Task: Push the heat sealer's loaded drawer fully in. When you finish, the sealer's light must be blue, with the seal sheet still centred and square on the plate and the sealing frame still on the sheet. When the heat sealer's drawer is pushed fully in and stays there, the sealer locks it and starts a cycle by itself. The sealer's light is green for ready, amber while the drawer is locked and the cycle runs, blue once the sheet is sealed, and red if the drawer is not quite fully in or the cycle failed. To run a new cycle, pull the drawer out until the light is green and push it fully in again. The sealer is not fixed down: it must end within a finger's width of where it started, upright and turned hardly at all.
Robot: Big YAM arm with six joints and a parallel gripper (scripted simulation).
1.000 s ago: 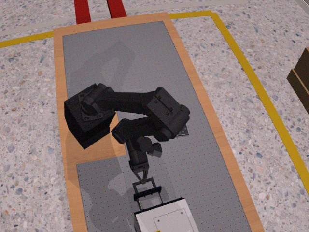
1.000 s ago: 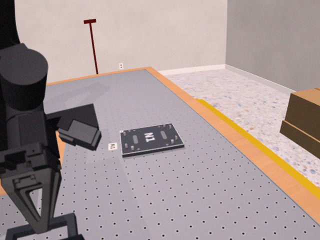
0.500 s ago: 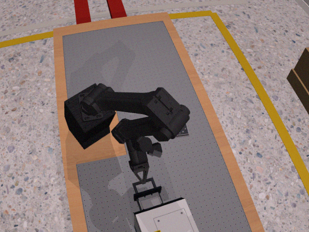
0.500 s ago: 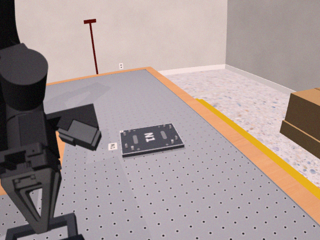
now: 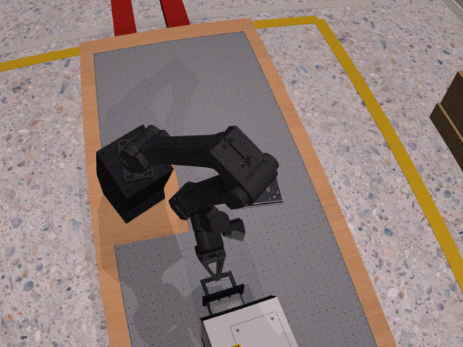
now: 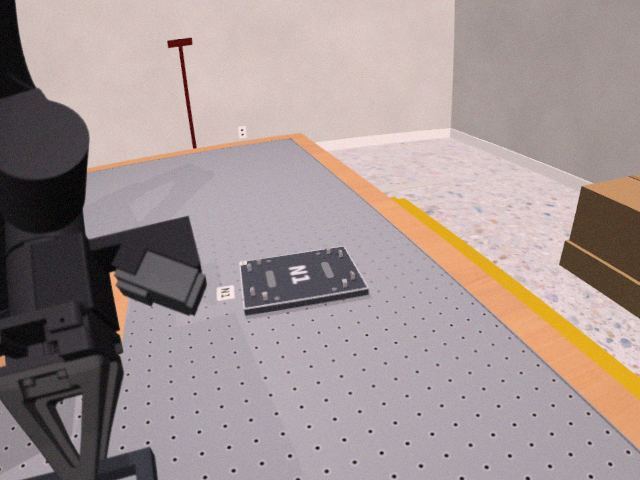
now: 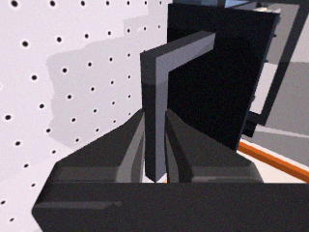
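Now: the black drawer 120 mm to the right of my hand and 10 mm below it.
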